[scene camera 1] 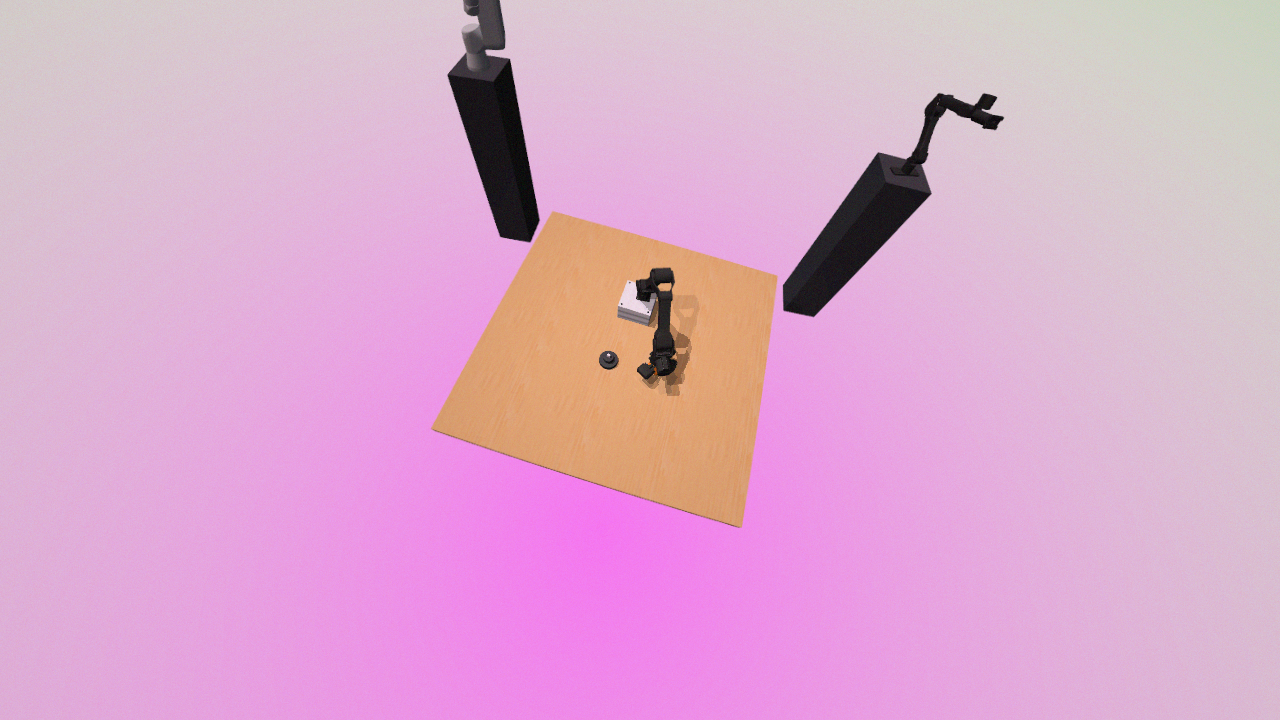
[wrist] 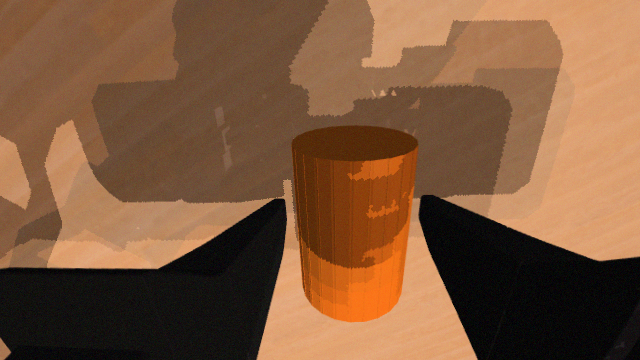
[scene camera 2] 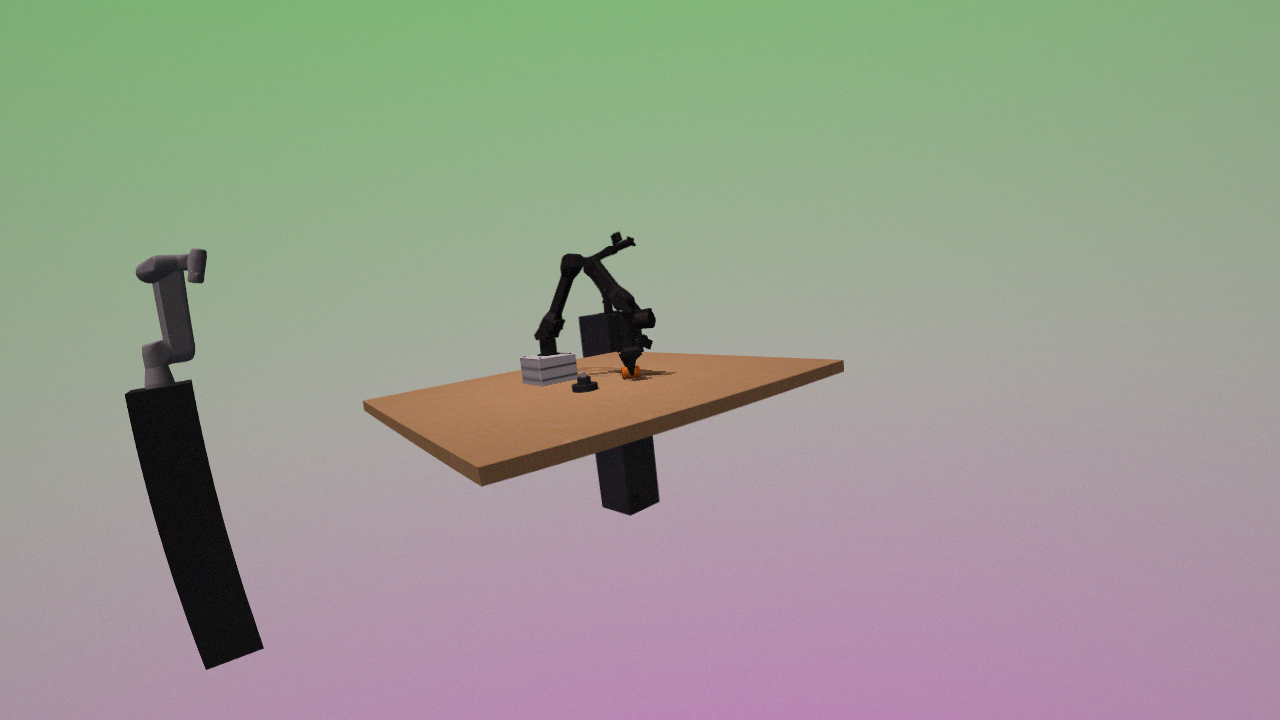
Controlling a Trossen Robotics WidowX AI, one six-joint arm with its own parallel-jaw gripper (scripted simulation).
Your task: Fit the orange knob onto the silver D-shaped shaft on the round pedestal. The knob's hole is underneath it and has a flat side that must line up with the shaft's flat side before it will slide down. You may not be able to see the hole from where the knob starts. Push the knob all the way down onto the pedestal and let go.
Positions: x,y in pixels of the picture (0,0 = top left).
Labels:
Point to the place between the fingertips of my gripper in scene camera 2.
At 631,374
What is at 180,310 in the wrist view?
My gripper.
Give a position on an orange knob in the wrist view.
At 354,184

